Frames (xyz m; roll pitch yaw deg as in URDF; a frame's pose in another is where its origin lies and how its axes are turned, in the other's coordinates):
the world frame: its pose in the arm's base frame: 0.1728 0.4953 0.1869 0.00 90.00 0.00
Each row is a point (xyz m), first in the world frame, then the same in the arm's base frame.
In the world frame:
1: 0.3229 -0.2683 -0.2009
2: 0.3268 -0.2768 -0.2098
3: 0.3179 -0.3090 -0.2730
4: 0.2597 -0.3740 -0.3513
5: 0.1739 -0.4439 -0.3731
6: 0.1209 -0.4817 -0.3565
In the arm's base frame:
1: -0.0281 0.2270 -0.1360
2: -0.0370 0.2185 -0.1399
3: -0.1002 0.1863 -0.1310
4: -0.1785 0.1213 -0.0728
5: -0.2003 0.0514 0.0130
6: -0.1837 0.0136 0.0660

